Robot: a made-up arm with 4 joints. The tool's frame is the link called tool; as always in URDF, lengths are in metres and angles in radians.
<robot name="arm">
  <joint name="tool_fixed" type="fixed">
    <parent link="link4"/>
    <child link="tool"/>
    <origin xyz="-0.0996 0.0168 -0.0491"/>
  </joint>
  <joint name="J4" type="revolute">
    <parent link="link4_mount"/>
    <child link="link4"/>
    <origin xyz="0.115 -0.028 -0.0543"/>
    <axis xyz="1 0 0"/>
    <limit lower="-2.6" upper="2.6" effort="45" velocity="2.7"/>
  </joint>
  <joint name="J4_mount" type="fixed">
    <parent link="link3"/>
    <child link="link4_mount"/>
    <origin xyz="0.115 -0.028 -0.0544"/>
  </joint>
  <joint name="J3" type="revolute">
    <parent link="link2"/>
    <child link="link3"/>
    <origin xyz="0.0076 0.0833 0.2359"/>
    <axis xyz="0 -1 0"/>
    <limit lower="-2.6" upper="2.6" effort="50" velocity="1.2"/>
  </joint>
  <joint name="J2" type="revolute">
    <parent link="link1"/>
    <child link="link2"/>
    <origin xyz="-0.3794 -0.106 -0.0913"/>
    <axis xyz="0 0 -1"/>
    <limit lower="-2.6" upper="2.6" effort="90" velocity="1"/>
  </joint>
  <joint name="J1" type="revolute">
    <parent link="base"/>
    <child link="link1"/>
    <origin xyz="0 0 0.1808"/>
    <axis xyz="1 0 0"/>
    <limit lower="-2.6" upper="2.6" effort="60" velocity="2.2"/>
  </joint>
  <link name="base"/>
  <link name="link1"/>
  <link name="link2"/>
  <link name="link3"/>
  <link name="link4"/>
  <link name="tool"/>
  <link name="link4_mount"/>
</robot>
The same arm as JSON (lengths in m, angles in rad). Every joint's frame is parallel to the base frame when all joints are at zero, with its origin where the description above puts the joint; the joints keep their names.
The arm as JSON. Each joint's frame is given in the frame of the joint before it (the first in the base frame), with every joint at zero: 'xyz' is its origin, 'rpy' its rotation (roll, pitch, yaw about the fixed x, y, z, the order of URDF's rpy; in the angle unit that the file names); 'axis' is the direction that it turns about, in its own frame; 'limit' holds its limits. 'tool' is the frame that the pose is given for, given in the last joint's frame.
{
  "units": {
    "length": "m",
    "angle": "rad"
  },
  "joints": [
    {
      "name": "J1",
      "type": "revolute",
      "origin": {
        "xyz": [
          0.0,
          0.0,
          0.1808
        ],
        "rpy": [
          0.0,
          0.0,
          0.0
        ]
      },
      "axis": [
        1.0,
        0.0,
        0.0
      ],
      "limit": {
        "lower": -2.6,
        "upper": 2.6
      }
    },
    {
      "name": "J2",
      "type": "revolute",
      "origin": {
        "xyz": [
          -0.3794,
          -0.106,
          -0.0913
        ],
        "rpy": [
          0.0,
          0.0,
          0.0
        ]
      },
      "axis": [
        0.0,
        0.0,
        -1.0
      ],
      "limit": {
        "lower": -2.6,
        "upper": 2.6
      }
    },
    {
      "name": "J3",
      "type": "revolute",
      "origin": {
        "xyz": [
          0.0076,
          0.0833,
          0.2359
        ],
        "rpy": [
          0.0,
          0.0,
          0.0
        ]
      },
      "axis": [
        0.0,
        -1.0,
        0.0
      ],
      "limit": {
        "lower": -2.6,
        "upper": 2.6
      }
    },
    {
      "name": "J4",
      "type": "revolute",
      "origin": {
        "xyz": [
          0.23,
          -0.056,
          -0.1087
        ],
        "rpy": [
          0.0,
          0.0,
          0.0
        ]
      },
      "axis": [
        1.0,
        0.0,
        0.0
      ],
      "limit": {
        "lower": -2.6,
        "upper": 2.6
      }
    }
  ],
  "tool": {
    "origin": {
      "xyz": [
        -0.0996,
        0.0168,
        -0.0491
      ],
      "rpy": [
        0.0,
        0.0,
        0.0
      ]
    }
  }
}

